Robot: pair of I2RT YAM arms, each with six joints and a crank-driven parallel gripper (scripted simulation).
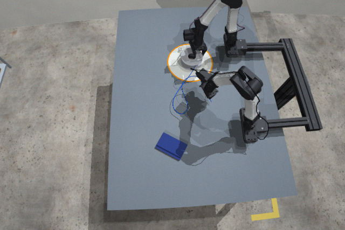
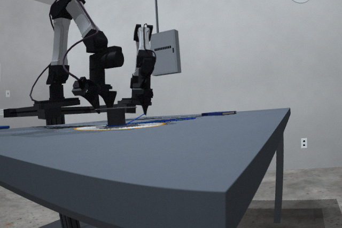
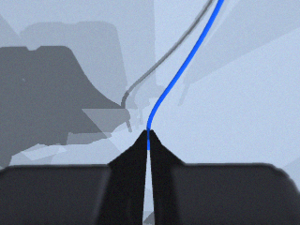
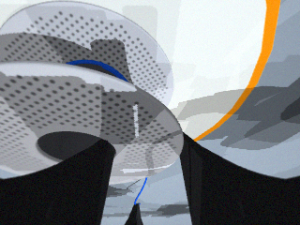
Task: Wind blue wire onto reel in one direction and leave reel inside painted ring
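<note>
My right hand is 5 cm short of the perforated reel, 1 cm to the right of it and 2 cm above it. Also, from my right hand: orange painted ring 6 cm ahead, 1 cm to the left, 5 cm below; then blue book 23 cm ahead, 60 cm to the left, 5 cm below.
</note>
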